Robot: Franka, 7 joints.
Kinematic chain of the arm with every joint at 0, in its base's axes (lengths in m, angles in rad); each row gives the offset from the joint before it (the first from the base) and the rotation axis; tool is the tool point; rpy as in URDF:
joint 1: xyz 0 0 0.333 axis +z
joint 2: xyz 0 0 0 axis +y
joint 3: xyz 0 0 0.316 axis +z
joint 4: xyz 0.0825 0 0 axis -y
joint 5: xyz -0.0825 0 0.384 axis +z
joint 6: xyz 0 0 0 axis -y
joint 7: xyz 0.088 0 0 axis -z
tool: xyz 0 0 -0.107 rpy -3.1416 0 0
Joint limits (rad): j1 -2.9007..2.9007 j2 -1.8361..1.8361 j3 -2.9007..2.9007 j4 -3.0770..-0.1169 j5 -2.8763..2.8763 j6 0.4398..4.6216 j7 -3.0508..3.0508
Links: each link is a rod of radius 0.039 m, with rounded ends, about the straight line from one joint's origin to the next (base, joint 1, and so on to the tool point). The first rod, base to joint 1, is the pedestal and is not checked.
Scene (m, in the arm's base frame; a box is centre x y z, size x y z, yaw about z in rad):
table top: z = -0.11
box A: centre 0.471 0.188 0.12 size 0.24 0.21 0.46 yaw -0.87
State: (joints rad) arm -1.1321 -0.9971 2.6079 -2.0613 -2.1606 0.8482 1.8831
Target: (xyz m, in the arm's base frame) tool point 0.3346 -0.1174 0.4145
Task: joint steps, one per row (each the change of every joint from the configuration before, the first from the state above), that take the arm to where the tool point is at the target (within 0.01 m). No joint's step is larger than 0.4 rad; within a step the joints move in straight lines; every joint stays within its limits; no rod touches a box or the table.
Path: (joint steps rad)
1: -0.2108 0.3783 -0.0873 0.1902 0.1169 -0.0681 0.1774
2: -0.2109 0.3784 -0.0872 0.1902 0.1169 -0.0680 0.1775
3: -0.2108 0.3783 -0.0873 0.1902 0.1169 -0.0681 0.1774
4: -0.2109 0.3783 -0.0873 0.1902 0.1168 -0.0681 0.1775
5: -0.2108 0.3784 -0.0872 0.1903 0.1169 -0.0680 0.1774
6: -0.2109 0.3783 -0.0873 0.1902 0.1169 -0.0681 0.1775
7: 0.1008 -0.3653 -0.0645 -0.3035 -0.0627 0.0631 -0.1775
8: 0.1008 -0.3653 -0.0644 -0.3035 -0.0626 0.0631 -0.1774
9: 0.1008 -0.3653 -0.0645 -0.3035 -0.0627 0.0631 -0.1775
10: 0.1008 -0.3653 -0.0644 -0.3034 -0.0627 0.0630 -0.1774
11: 0.1008 -0.3653 -0.0645 -0.3035 -0.0627 0.0631 -0.1775
12: 0.1007 -0.3653 -0.0645 -0.3035 -0.0627 0.0631 -0.1774

